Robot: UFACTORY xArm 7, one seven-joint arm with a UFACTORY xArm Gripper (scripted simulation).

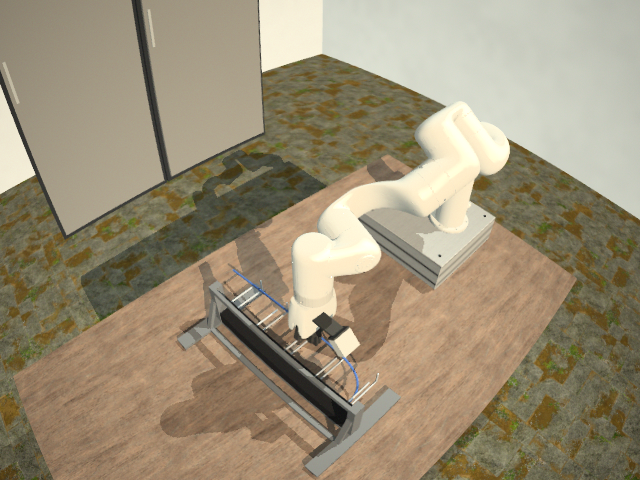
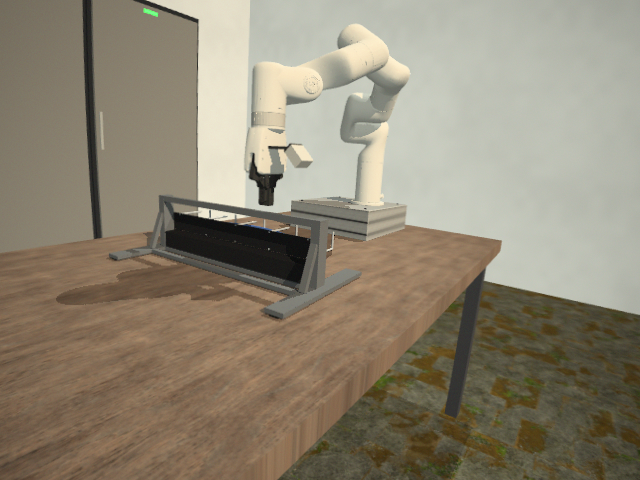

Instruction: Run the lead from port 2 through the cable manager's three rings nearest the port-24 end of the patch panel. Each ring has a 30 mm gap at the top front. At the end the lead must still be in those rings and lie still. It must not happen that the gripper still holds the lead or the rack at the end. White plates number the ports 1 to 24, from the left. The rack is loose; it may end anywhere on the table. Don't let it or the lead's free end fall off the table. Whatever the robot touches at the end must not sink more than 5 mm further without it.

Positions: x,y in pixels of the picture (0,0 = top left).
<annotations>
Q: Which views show the grey rack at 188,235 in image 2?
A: Image 1 and image 2: all of them.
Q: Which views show the gripper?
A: Image 1 and image 2: all of them.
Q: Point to a grey rack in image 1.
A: At 332,406
</annotations>
